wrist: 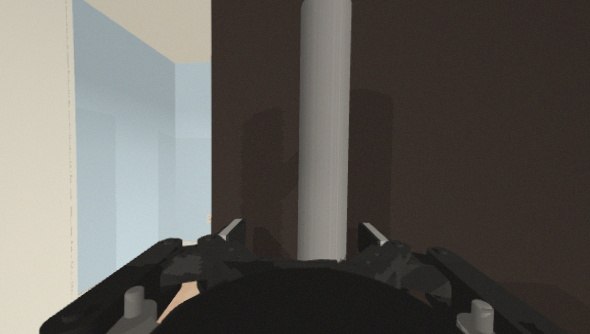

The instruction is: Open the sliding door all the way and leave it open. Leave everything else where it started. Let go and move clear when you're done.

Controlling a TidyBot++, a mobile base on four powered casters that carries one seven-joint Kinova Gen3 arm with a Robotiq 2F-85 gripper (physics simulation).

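Places are measured from the arm's base along level axes (x ahead, y left, z up), in millimetres.
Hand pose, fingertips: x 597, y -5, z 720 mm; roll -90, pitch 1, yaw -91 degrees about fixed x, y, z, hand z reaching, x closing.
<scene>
After its pixels a point has its place.
The dark brown sliding door [475, 150] @(z 784, x 596, y -131 mm) fills the middle and right of the wrist view. Its left edge stands upright, and an open gap shows to the left of it. A light grey vertical bar handle [324, 135] @(z 787, x 537, y -13 mm) is mounted on the door near that edge; its lower part is hidden behind the gripper's body. My gripper [301, 233] @(z 720, x 597, y -5 mm) is open, with one fingertip to the left of the handle and one to the right in the view. The handle appears between the fingertips, and neither finger is closed on it. Whether the handle is within the fingers' depth is unclear.
A cream wall or door jamb [35, 150] @(z 787, x 789, y 451 mm) stands at the far left. Through the gap, a room with light blue walls [192, 100] @(z 1554, x 3069, y 1388 mm) and a beige ceiling [165, 25] @(z 2041, x 2365, y 1266 mm) shows. A small outlet [209, 218] @(z 10, x 3038, y 1148 mm) is on the far wall. Shadows fall on the door on both sides of the handle.
</scene>
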